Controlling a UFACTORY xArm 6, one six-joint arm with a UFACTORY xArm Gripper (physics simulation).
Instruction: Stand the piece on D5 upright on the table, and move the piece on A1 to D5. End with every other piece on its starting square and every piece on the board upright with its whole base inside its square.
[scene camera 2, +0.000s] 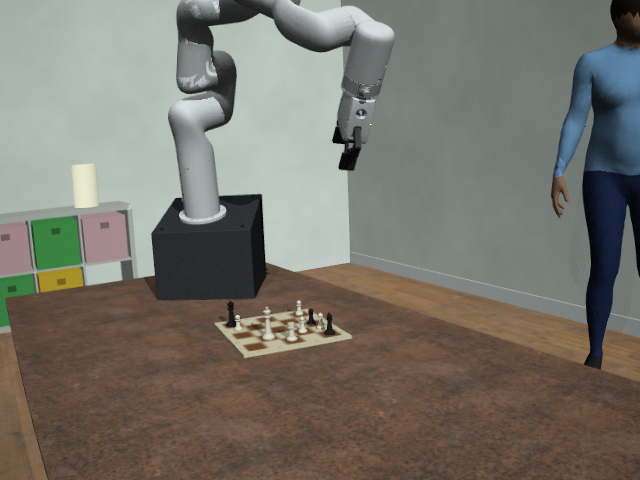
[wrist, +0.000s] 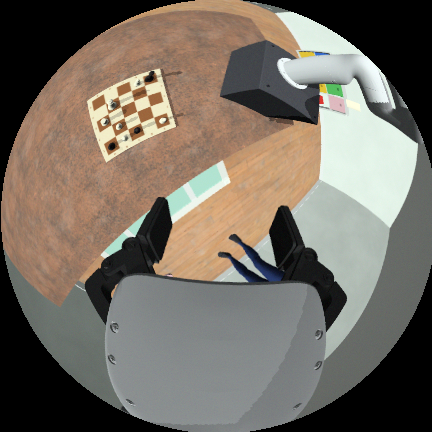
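Seen in the pictures: gripper, fingertip midpoint: (scene camera 2: 342, 155) (wrist: 221, 214); arm's base, origin of the base link: (scene camera 2: 202, 215) (wrist: 292, 72).
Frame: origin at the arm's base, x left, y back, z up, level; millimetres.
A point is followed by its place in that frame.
Note:
The chessboard (scene camera 2: 252, 352) {x -194, y -504, z -194 mm} (wrist: 171, 120) {x 34, y -354, z -194 mm} lies on the table. A black king (scene camera 2: 231, 316) {x -136, y -342, z -172 mm} (wrist: 150, 76) {x -129, y -338, z -171 mm} and a white pawn (scene camera 2: 237, 323) {x -143, y -375, z -179 mm} (wrist: 138, 82) {x -136, y -369, z -184 mm} stand at one corner. A white king (scene camera 2: 267, 327) {x -129, y -462, z -170 mm} (wrist: 112, 104) {x -120, y -456, z -170 mm}, a white rook (scene camera 2: 291, 332) {x -101, y -502, z -178 mm} (wrist: 105, 121) {x -94, y -495, z -181 mm}, a black bishop (scene camera 2: 329, 325) {x -27, y -527, z -175 mm} (wrist: 111, 146) {x -21, y -520, z -156 mm} and a far white pawn (scene camera 2: 298, 308) {x 13, y -378, z -179 mm} (wrist: 162, 120) {x 17, y -380, z -171 mm} also stand upright. Small black and white pieces stand between them. Square labels are unreadable, so I cannot tell which pieces are on A1 and D5. My gripper (scene camera 2: 343, 153) {x 85, y -457, z 147 mm} (wrist: 221, 214) {x 85, y -457, z 147 mm} is open and empty, high above and away from the board.
The brown table (scene camera 2: 361, 413) {x -217, y -813, z -200 mm} (wrist: 65, 200) {x -47, y -748, z -200 mm} carries the black robot base (scene camera 2: 204, 266) {x -54, y -89, z -115 mm} (wrist: 250, 77) {x 1, y -138, z -65 mm} behind the board. A person (scene camera 2: 610, 129) stands on the floor beyond the table's right side. A shelf unit (scene camera 2: 131, 242) with coloured boxes stands at the back left.

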